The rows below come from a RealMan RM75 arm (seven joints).
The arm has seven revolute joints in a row. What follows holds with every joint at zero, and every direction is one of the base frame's.
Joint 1 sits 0.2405 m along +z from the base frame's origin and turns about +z.
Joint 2 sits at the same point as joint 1 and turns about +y.
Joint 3 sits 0.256 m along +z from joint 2 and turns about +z.
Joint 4 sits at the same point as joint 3 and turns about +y.
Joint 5 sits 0.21 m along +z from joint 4 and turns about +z.
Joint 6 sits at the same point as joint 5 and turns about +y.
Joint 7 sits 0.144 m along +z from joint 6 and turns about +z.
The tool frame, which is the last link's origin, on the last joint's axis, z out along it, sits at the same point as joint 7; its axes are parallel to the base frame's.
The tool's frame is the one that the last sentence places.
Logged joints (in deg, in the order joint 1, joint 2, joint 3, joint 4, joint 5, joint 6, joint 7), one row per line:
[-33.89, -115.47, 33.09, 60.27, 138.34, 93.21, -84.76]
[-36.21, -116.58, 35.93, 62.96, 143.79, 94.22, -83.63]
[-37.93, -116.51, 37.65, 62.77, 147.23, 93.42, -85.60]
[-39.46, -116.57, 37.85, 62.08, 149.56, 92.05, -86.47]
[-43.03, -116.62, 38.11, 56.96, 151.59, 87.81, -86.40]
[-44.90, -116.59, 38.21, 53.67, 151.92, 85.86, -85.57]
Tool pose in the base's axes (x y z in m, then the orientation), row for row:
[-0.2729, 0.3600, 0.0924, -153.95, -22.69, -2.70]
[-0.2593, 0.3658, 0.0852, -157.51, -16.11, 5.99]
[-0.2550, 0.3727, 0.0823, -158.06, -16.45, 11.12]
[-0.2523, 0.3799, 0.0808, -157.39, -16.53, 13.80]
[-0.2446, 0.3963, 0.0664, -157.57, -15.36, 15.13]
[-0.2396, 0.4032, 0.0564, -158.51, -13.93, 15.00]
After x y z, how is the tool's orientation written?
As a rotation vector, in degrees.
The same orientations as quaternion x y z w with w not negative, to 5 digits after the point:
[-0.96689, -0.14251, -0.01696, 0.21101]
[-0.97656, -0.09988, 0.03714, 0.18700]
[-0.97606, -0.10158, 0.06867, 0.17964]
[-0.97395, -0.10229, 0.08540, 0.18347]
[-0.97424, -0.09497, 0.09355, 0.18191]
[-0.97643, -0.08581, 0.09240, 0.17514]

